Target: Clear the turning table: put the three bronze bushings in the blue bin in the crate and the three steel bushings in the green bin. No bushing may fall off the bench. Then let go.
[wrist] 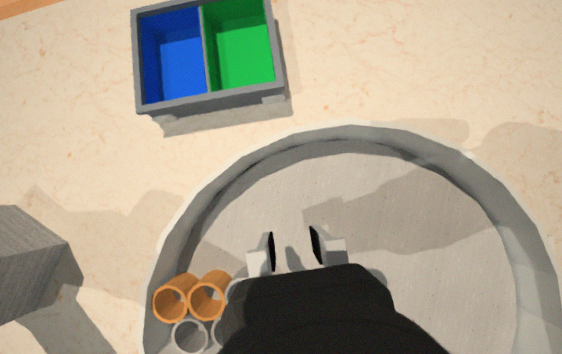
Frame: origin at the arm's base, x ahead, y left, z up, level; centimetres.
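Where they show: gripper, between the fingertips: (pixel 292 241).
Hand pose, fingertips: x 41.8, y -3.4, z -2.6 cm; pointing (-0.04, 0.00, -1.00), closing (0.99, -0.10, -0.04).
Note:
Each offset is from my fingertips to the top centre of the thing. "spot": to the spot under its first point. Level surfaces: height alone.
My gripper (pixel 292 241) is open and empty over the turning table (pixel 350 132), a round grey tray with a raised rim. Two bronze bushings {dx -13.6, dy -4.1, dz -3.1 cm} (pixel 170 303) {dx -9.8, dy -4.5, dz -3.1 cm} (pixel 206 301) stand side by side inside the left rim, to the left of my fingers. A steel bushing {dx -12.3, dy -7.6, dz -3.1 cm} (pixel 189 335) stands just in front of them in the view. Parts of two more steel bushings {dx -6.0, dy -4.8, dz -3.1 cm} (pixel 233 291) {dx -8.2, dy -8.0, dz -3.1 cm} (pixel 217 332) show at the edge of the black gripper body, which hides the rest. A third bronze bushing does not show. The blue bin (pixel 182 67) and the green bin (pixel 245 57) of the crate show no bushings.
The grey crate {spot: dx -5.8, dy +17.6, dz -9.1 cm} (pixel 215 101) stands at the upper left, beyond the table's rim. A grey block (pixel 30 265) stands at the left edge, left of the turning table. Shadows lie across the bench {dz -12.2 cm} (pixel 90 150) and the turning table.

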